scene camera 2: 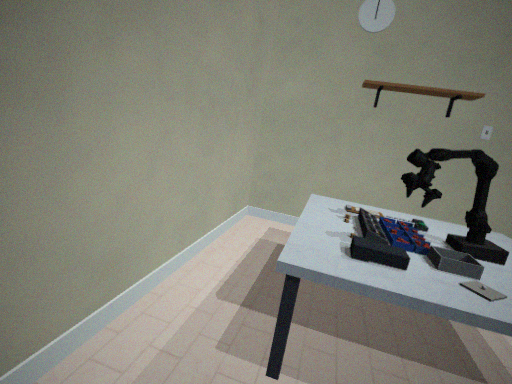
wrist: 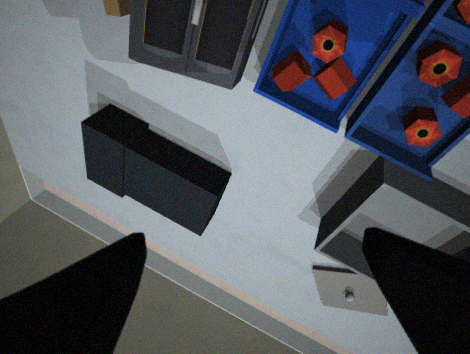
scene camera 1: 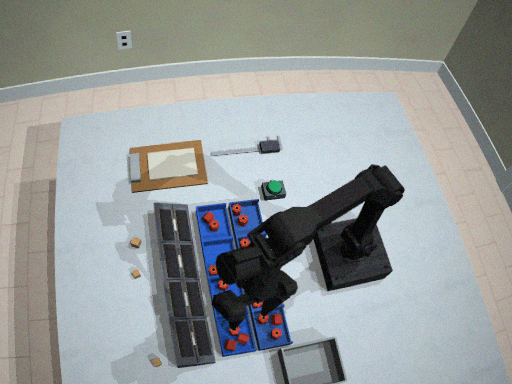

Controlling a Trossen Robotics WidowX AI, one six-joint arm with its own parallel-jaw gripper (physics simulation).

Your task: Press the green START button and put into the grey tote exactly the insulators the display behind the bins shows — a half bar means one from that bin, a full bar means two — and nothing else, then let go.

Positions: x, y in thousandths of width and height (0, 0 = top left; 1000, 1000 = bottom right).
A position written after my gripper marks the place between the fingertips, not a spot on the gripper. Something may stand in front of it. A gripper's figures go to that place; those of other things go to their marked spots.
Labels:
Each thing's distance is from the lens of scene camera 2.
my gripper (scene camera 2: 812, 527): 142 cm
grey tote (scene camera 2: 890, 684): 133 cm
dark box (scene camera 2: 710, 650): 114 cm
The marked spots on the grey tote and the dark box are 37 cm apart.

